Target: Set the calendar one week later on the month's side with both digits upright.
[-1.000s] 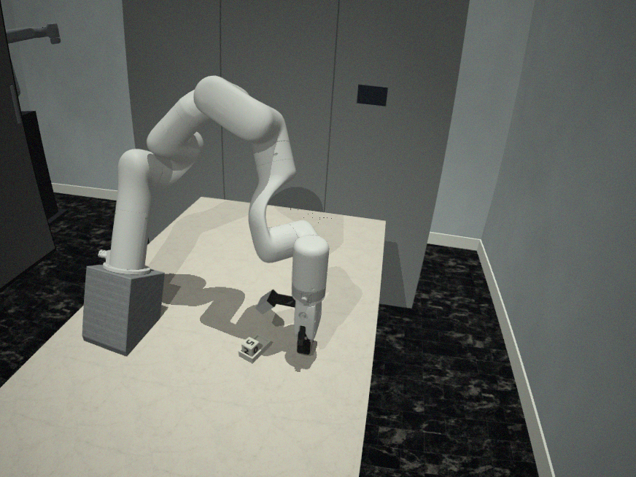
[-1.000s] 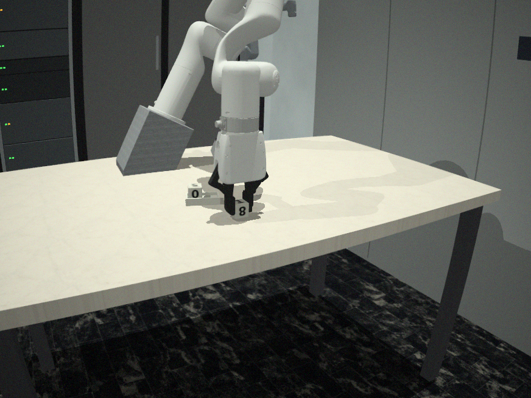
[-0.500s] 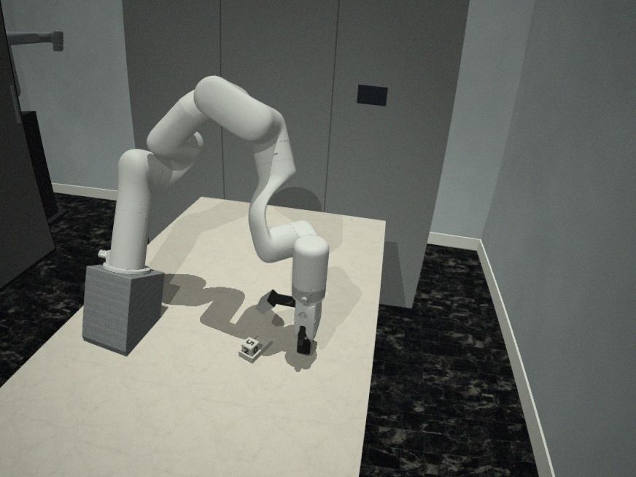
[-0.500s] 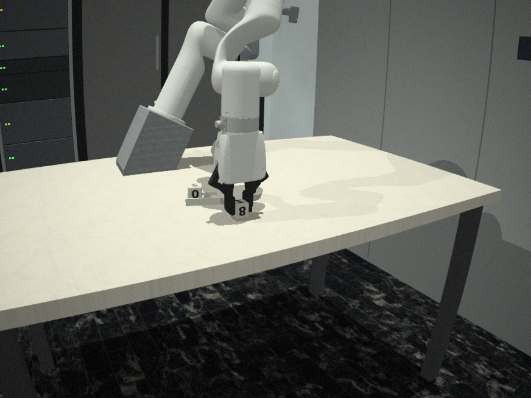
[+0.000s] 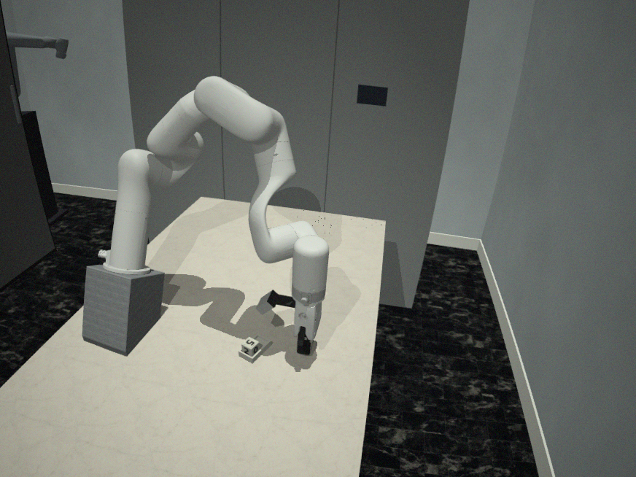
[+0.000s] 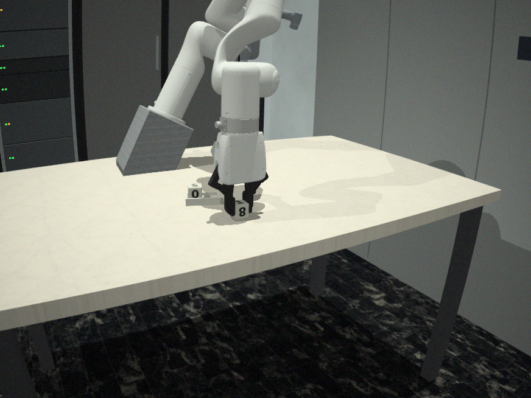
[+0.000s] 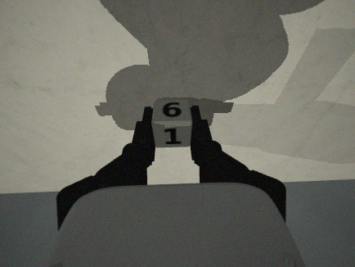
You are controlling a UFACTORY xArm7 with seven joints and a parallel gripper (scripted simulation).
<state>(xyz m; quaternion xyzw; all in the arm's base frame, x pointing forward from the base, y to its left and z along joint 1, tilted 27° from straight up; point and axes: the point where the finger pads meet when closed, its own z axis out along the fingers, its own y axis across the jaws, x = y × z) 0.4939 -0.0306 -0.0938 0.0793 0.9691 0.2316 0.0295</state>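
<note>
The digit cube is 1 cm below my hand. The rest, counted from my hand: tray 13 cm behind, 1 cm to the right, 2 cm below.
</note>
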